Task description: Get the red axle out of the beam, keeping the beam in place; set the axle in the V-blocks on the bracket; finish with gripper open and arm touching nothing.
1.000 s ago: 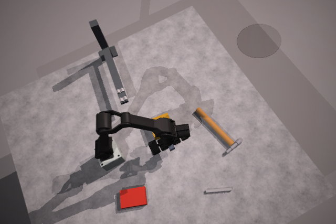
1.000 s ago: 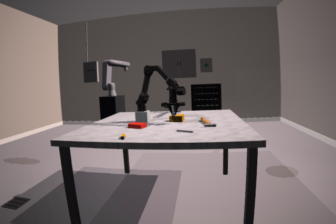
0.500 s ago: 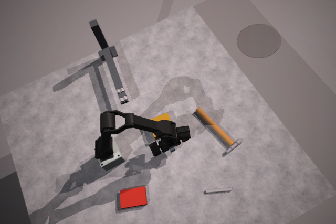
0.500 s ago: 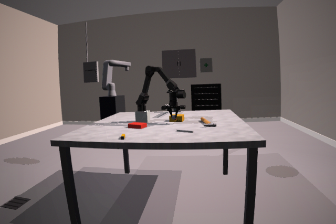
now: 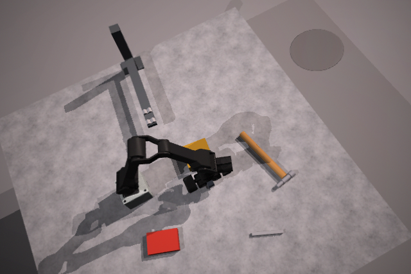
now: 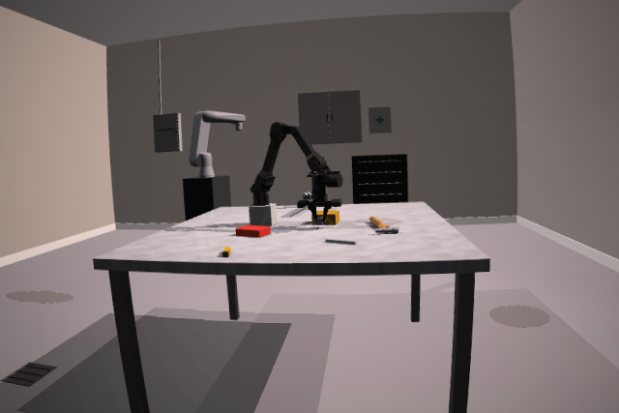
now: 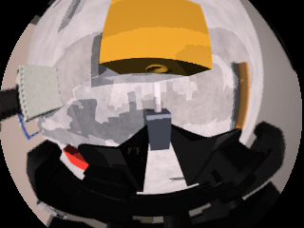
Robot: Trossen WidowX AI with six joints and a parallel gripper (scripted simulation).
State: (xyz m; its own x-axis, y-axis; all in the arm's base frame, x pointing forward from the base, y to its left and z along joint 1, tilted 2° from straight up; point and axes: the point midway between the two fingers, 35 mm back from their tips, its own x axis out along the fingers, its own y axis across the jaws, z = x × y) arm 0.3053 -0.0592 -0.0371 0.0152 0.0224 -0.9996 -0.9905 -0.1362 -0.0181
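My gripper tip is now 130 mm to the right of the orange block and 10 mm past it. Round my gripper tip: red block (240 mm behind, 160 mm to the right, 10 mm below); then grey-blue block (20 mm to the left, 10 mm above); then thin grey rod (260 mm to the right, 150 mm ahead, 20 mm below).
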